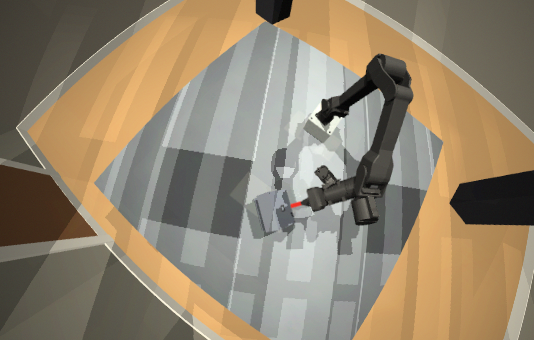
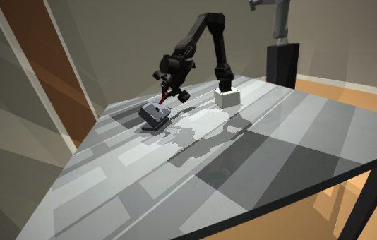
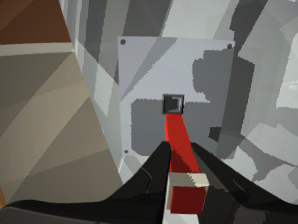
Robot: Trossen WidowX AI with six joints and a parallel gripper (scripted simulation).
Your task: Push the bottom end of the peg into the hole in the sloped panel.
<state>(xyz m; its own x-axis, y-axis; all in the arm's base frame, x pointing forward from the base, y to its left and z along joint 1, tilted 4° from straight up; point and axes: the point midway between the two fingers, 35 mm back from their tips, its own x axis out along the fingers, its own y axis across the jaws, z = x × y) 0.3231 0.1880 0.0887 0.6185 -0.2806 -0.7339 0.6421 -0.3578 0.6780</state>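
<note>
Right now my gripper tip is 8 cm above the sloped grey panel, 7 cm short of it and 3 cm to the left of it. Also, from my gripper tip: red square peg (1 cm to the left, 1 cm behind, 1 cm above).
</note>
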